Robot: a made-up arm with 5 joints.
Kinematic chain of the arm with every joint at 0, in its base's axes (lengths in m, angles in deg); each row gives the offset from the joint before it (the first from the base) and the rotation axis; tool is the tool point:
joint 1: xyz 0 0 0.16 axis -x
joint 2: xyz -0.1 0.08 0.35 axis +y
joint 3: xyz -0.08 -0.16 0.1 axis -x
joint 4: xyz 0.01 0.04 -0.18 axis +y
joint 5: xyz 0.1 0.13 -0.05 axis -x
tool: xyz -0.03 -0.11 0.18
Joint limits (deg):
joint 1: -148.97..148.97
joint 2: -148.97..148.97
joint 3: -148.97..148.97
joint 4: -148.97..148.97
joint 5: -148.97..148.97
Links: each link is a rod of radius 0.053 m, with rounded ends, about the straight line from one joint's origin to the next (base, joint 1, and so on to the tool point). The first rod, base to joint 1, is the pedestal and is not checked.
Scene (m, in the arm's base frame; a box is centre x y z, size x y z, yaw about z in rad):
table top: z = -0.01
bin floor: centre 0.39 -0.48 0 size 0.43 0.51 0.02 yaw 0.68
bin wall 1: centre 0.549 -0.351 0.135 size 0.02 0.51 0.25 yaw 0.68
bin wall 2: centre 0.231 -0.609 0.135 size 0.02 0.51 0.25 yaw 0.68
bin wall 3: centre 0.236 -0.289 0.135 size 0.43 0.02 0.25 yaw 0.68
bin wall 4: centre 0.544 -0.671 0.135 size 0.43 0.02 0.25 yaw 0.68
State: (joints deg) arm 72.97 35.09 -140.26 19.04 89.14
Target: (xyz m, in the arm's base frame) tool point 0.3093 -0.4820 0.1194
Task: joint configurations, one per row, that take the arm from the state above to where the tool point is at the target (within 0.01 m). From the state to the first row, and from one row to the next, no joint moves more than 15 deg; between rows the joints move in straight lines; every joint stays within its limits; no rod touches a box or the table.
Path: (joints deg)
1: 58.70 40.64 -141.23 18.70 89.49
2: 44.44 46.18 -142.20 18.37 89.83
3: 30.17 51.73 -143.16 18.03 90.18
4: 15.90 57.28 -144.13 17.69 90.52
5: 1.64 62.82 -145.10 17.35 90.87
6: -12.63 68.37 -146.07 17.02 91.21
7: -26.89 73.92 -147.03 16.68 91.56
8: -41.16 79.46 -148.00 16.34 91.90
9: -55.43 85.01 -148.97 16.01 92.25

